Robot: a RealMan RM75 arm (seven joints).
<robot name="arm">
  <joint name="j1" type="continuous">
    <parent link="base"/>
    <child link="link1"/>
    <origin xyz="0 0 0.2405" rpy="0 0 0"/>
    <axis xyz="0 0 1"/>
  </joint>
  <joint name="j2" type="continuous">
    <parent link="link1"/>
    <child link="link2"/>
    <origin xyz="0 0 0" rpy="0 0 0"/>
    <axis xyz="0 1 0"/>
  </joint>
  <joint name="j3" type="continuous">
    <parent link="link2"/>
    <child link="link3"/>
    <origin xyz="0 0 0.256" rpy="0 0 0"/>
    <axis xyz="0 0 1"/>
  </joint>
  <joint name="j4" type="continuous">
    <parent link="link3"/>
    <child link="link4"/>
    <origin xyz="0 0 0" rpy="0 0 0"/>
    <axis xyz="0 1 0"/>
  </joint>
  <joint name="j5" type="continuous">
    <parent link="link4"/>
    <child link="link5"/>
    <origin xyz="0 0 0.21" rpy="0 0 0"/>
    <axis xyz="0 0 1"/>
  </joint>
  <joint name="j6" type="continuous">
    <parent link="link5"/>
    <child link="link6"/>
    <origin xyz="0 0 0" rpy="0 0 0"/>
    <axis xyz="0 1 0"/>
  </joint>
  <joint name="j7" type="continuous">
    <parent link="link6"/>
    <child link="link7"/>
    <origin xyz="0 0 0.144" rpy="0 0 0"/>
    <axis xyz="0 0 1"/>
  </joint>
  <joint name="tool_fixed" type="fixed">
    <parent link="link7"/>
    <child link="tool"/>
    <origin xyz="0 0 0" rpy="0 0 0"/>
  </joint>
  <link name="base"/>
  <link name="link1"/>
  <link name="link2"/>
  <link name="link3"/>
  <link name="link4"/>
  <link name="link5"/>
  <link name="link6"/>
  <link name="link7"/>
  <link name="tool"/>
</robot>
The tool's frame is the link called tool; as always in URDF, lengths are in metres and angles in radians. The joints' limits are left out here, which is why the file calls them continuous.
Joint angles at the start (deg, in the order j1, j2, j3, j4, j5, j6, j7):
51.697 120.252 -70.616 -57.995 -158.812 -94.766 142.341
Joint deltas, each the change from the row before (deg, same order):
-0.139 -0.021 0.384 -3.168 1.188 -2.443 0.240
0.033 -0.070 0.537 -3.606 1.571 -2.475 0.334
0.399 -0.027 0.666 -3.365 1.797 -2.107 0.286
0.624 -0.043 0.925 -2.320 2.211 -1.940 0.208
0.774 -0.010 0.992 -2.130 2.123 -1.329 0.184
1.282 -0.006 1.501 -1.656 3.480 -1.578 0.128
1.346 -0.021 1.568 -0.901 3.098 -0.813 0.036
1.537 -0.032 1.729 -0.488 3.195 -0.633 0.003
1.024 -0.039 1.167 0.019 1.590 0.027 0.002
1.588 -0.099 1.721 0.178 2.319 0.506 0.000
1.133 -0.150 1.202 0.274 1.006 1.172 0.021
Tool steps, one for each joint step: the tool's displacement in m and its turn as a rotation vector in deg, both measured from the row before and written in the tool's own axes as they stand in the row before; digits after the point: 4 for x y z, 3 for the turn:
-0.0032 0.0045 -0.0108 -0.676 -1.222 -0.643
-0.0050 0.0053 -0.0132 -0.614 -1.824 -0.902
-0.0074 0.0062 -0.0135 -0.598 -2.217 -1.280
-0.0071 0.0067 -0.0110 -1.374 -2.054 -1.161
-0.0086 0.0063 -0.0105 -1.018 -2.394 -1.324
-0.0117 0.0094 -0.0111 -2.402 -3.088 -1.791
-0.0117 0.0074 -0.0087 -2.079 -3.036 -1.580
-0.0126 0.0075 -0.0079 -2.261 -3.121 -1.625
-0.0081 0.0030 -0.0041 -1.032 -1.959 -0.752
-0.0130 0.0039 -0.0058 -1.297 -3.181 -1.118
-0.0099 0.0000 -0.0038 0.013 -2.467 -0.501

